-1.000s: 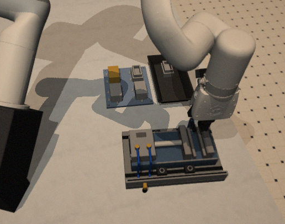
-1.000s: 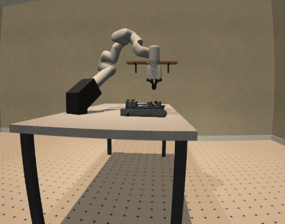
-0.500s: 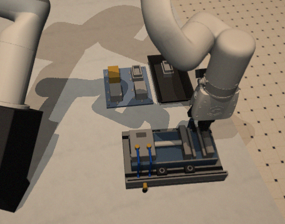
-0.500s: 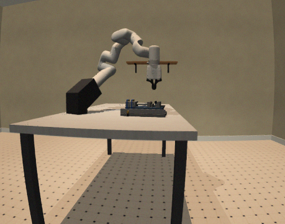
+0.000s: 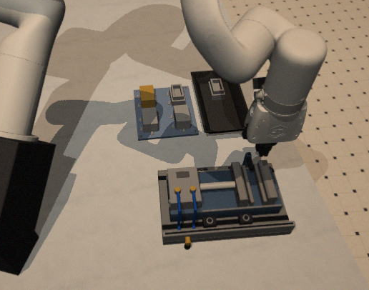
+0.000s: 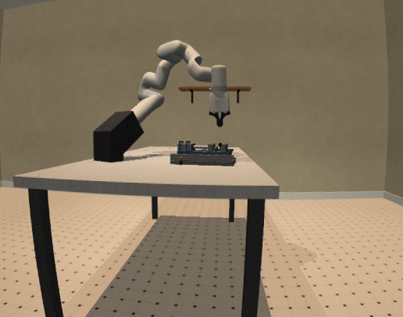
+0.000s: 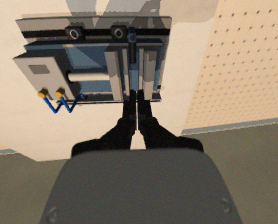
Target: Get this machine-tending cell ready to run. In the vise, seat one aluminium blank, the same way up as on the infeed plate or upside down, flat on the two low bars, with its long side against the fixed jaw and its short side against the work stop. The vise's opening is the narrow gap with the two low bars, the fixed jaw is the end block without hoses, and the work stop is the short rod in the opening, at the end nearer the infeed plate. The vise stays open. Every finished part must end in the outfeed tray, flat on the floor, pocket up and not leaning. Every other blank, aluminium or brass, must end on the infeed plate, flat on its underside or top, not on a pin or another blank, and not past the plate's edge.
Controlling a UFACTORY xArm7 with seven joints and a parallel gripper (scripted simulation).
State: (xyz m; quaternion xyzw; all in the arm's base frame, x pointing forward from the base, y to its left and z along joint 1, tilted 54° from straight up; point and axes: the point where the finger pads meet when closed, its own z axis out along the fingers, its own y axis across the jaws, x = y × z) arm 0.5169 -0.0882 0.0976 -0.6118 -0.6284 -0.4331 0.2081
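The brass blank lies 29 cm behind my hand, 28 cm to the left of it and 17 cm below it. From my hand the other things lie so: hosed end block 16 cm behind, 4 cm to the right, 12 cm below.
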